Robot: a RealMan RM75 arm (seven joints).
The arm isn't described. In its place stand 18 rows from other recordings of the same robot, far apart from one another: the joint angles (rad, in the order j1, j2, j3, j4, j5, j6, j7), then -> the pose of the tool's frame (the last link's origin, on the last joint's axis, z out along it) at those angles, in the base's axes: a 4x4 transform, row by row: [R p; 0 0 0 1], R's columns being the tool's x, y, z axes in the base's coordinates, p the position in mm.
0.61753, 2.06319, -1.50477, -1.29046, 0.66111, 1.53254, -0.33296 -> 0.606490 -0.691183 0.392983 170.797; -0.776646 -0.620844 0.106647 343.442; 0.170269 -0.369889 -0.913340 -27.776; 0 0 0 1
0.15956, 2.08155, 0.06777, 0.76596, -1.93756, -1.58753, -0.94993 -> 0.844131 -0.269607 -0.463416 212.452; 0.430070 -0.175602 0.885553 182.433; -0.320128 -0.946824 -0.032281 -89.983; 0 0 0 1
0.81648, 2.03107, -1.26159, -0.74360, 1.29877, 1.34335, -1.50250 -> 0.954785 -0.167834 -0.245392 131.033; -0.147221 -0.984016 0.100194 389.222; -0.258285 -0.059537 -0.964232 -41.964; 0 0 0 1
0.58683, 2.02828, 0.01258, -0.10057, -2.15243, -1.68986, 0.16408 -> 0.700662 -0.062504 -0.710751 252.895; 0.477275 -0.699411 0.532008 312.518; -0.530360 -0.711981 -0.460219 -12.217; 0 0 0 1
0.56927, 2.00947, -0.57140, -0.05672, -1.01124, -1.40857, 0.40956 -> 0.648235 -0.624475 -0.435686 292.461; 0.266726 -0.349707 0.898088 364.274; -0.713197 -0.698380 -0.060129 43.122; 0 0 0 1
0.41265, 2.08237, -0.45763, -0.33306, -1.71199, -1.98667, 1.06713 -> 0.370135 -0.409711 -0.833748 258.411; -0.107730 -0.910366 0.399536 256.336; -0.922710 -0.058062 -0.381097 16.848; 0 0 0 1
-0.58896, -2.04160, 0.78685, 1.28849, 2.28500, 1.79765, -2.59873 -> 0.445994 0.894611 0.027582 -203.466; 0.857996 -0.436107 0.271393 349.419; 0.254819 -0.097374 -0.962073 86.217; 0 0 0 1
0.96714, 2.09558, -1.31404, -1.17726, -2.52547, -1.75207, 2.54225 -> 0.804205 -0.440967 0.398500 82.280; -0.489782 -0.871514 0.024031 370.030; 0.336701 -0.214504 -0.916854 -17.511; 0 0 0 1
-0.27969, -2.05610, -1.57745, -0.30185, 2.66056, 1.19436, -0.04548 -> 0.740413 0.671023 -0.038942 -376.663; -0.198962 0.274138 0.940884 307.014; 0.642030 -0.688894 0.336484 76.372; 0 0 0 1
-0.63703, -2.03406, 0.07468, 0.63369, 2.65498, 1.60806, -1.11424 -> 0.899366 0.404664 0.165493 -320.991; 0.317479 -0.864741 0.389139 322.724; 0.300580 -0.297437 -0.906191 30.916; 0 0 0 1
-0.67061, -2.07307, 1.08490, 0.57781, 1.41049, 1.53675, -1.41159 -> 0.634869 0.298871 0.712473 -151.158; 0.230287 -0.953436 0.194748 358.794; 0.737502 0.040434 -0.674133 -17.555; 0 0 0 1
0.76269, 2.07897, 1.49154, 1.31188, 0.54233, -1.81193, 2.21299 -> 0.764582 -0.085273 0.638860 142.191; -0.064068 -0.996355 -0.056314 319.757; 0.641334 0.002126 -0.767259 -34.754; 0 0 0 1
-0.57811, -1.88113, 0.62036, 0.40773, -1.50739, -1.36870, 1.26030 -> 0.191056 0.889091 0.415951 -288.882; 0.564888 -0.446143 0.694160 385.327; 0.802744 0.102342 -0.587476 83.373; 0 0 0 1
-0.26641, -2.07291, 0.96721, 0.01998, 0.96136, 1.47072, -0.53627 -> 0.591907 0.734359 0.332209 -346.393; 0.092661 -0.471432 0.877021 237.456; 0.800662 -0.488332 -0.347091 -31.650; 0 0 0 1
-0.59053, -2.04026, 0.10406, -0.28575, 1.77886, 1.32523, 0.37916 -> 0.855155 0.066627 0.514073 -246.168; -0.417484 -0.499330 0.759195 316.556; 0.307275 -0.863846 -0.399188 -76.457; 0 0 0 1
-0.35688, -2.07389, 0.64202, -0.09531, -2.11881, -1.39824, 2.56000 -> 0.445545 0.871032 0.206865 -348.916; 0.089846 -0.273405 0.957694 266.334; 0.890740 -0.408110 -0.200073 -26.550; 0 0 0 1
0.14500, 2.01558, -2.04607, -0.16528, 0.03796, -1.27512, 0.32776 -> 0.768734 -0.609835 -0.192739 374.765; -0.140966 -0.455505 0.879001 216.401; -0.623840 -0.648549 -0.436128 -35.845; 0 0 0 1
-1.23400, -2.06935, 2.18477, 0.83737, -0.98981, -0.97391, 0.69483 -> 0.899895 -0.183358 -0.395688 -37.530; -0.107633 -0.972631 0.205924 359.967; -0.422616 -0.142721 -0.895001 -156.944; 0 0 0 1
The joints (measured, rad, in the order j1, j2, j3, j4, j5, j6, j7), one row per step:
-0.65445 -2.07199 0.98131 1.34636 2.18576 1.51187 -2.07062
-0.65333 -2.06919 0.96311 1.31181 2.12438 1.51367 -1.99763
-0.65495 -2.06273 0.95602 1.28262 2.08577 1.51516 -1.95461
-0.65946 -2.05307 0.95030 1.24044 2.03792 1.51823 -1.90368
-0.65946 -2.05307 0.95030 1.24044 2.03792 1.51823 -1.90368
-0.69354 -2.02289 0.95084 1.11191 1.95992 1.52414 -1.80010
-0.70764 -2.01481 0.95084 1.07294 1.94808 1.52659 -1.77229
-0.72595 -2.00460 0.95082 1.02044 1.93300 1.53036 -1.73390
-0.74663 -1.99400 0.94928 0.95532 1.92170 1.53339 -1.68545
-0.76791 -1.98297 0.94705 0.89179 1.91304 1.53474 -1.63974
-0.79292 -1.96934 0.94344 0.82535 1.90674 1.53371 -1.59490
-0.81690 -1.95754 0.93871 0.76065 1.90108 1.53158 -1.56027
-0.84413 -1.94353 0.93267 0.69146 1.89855 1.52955 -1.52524
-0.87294 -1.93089 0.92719 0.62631 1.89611 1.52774 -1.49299
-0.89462 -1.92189 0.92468 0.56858 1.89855 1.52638 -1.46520
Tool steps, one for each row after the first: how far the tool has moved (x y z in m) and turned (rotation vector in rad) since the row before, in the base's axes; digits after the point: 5 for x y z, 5 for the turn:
0.00022 -0.00049 -0.00016 -0.00656 -0.04161 -0.05368
-0.00044 0.00024 -0.00020 -0.00682 -0.02395 -0.03001
-0.00050 0.00048 -0.00091 -0.01195 -0.03026 -0.03433
0.00000 0.00000 0.00000 0.00000 0.00000 0.00000
-0.00141 0.00465 -0.00644 -0.04313 -0.04357 -0.05959
-0.00035 0.00173 -0.00252 -0.01333 -0.00512 -0.01447
-0.00068 0.00195 -0.00356 -0.01767 -0.00697 -0.01920
-0.00231 0.00196 -0.00500 -0.01967 -0.00475 -0.01924
-0.00210 0.00209 -0.00442 -0.01656 -0.00358 -0.01685
-0.00163 0.00293 -0.00355 -0.01332 -0.00168 -0.01558
-0.00142 0.00248 -0.00373 -0.01486 -0.00534 -0.00540
-0.00126 0.00267 -0.00340 -0.01535 -0.00284 -0.00480
0.00051 0.00247 -0.00337 -0.01508 -0.00352 -0.00712
-0.00122 0.00057 -0.00441 -0.01783 0.00120 -0.00252

